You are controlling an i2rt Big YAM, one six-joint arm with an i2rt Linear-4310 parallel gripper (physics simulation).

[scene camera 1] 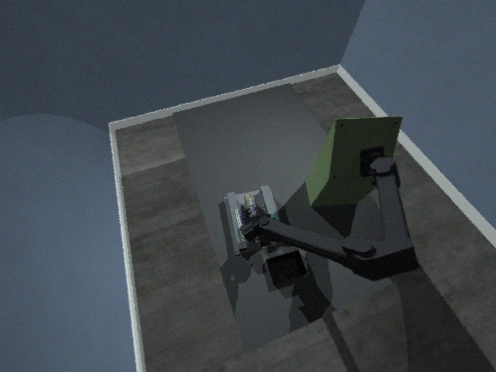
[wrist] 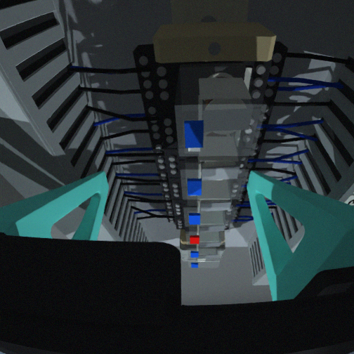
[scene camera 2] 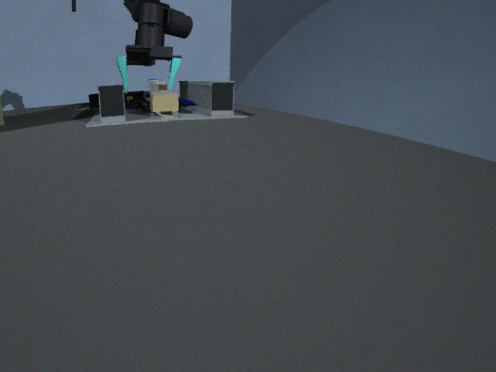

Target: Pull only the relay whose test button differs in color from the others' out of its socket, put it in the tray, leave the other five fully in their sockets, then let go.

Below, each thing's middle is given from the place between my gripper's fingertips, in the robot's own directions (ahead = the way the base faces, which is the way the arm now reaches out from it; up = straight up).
My hand is 2 cm short of the clear-cased relay point(wrist: 193, 234), 2 cm to the left of it and 1 cm below it. Also, from my hand: panel point(scene camera 2: 132, 116) 2 cm ahead, 4 cm to the right, 4 cm below.
